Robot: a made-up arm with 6 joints.
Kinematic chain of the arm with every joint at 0, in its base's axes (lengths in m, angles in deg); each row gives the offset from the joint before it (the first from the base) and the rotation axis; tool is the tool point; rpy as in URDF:
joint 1: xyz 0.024 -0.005 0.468 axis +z
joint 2: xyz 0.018 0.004 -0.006 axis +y
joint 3: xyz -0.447 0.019 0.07 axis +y
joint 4: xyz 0.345 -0.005 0.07 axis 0.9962 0 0.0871
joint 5: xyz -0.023 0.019 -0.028 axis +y
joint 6: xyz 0.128 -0.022 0.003 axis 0.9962 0 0.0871
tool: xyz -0.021 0.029 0.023 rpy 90 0 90
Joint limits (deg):
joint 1: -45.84..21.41
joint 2: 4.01..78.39
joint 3: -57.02..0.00
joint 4: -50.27..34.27
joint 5: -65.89..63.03
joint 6: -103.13..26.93
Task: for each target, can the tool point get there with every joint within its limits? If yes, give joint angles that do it. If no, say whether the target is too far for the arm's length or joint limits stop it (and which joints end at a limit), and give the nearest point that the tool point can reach.
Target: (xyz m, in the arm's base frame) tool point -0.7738 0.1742 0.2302
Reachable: no: joint limits stop it (at a limit: joint 1, joint 2, joint 3, joint 4, joint 5, joint 6) | nearest point -0.0957 0.0661 0.4994 | short by 0.738 m
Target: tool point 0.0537 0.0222 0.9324
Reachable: yes | joints -37.92 23.26 -49.92 -10.56 -10.70 -74.61
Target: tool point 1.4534 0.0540 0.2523
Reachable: no: too far | nearest point 0.4236 0.0115 0.7278 | short by 1.135 m
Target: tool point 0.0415 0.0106 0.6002
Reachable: yes | joints -33.14 12.61 -12.98 -16.82 40.00 -35.68
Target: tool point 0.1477 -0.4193 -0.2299
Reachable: no: joint limits stop it (at a limit: joint 1, joint 2, joint 4, joint 6) | nearest point 0.1127 -0.1102 0.4981 | short by 0.792 m
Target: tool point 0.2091 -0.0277 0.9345
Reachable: yes | joints -22.89 46.41 -50.32 -14.76 -13.84 -23.04
